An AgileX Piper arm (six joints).
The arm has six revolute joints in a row. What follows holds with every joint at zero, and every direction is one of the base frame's.
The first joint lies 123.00 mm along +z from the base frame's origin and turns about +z.
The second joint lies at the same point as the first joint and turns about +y.
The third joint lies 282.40 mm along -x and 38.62 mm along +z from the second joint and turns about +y.
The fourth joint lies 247.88 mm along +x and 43.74 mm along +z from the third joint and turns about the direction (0.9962, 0, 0.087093).
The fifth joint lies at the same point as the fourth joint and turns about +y.
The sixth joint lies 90.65 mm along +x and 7.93 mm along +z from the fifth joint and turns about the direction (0.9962, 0, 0.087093).
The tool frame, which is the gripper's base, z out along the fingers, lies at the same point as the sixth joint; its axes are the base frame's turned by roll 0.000, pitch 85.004 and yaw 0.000 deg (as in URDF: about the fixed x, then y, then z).
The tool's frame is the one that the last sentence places.
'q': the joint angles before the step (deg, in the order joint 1, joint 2, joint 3, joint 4, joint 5, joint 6). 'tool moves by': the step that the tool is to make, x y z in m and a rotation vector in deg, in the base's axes. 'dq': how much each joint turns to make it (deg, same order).
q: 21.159, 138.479, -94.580, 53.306, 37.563, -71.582
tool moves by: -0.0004, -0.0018, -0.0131, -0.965, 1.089, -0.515
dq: -0.076, 1.521, 0.012, -0.456, -0.631, 0.434
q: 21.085, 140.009, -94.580, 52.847, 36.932, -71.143
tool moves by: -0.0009, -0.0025, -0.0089, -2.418, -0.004, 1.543
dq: 0.000, 0.947, -0.184, -3.081, -0.176, 0.455
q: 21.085, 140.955, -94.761, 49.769, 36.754, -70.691
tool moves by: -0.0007, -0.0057, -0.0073, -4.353, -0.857, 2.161
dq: -0.052, 0.469, 0.070, -6.114, -0.744, 1.706
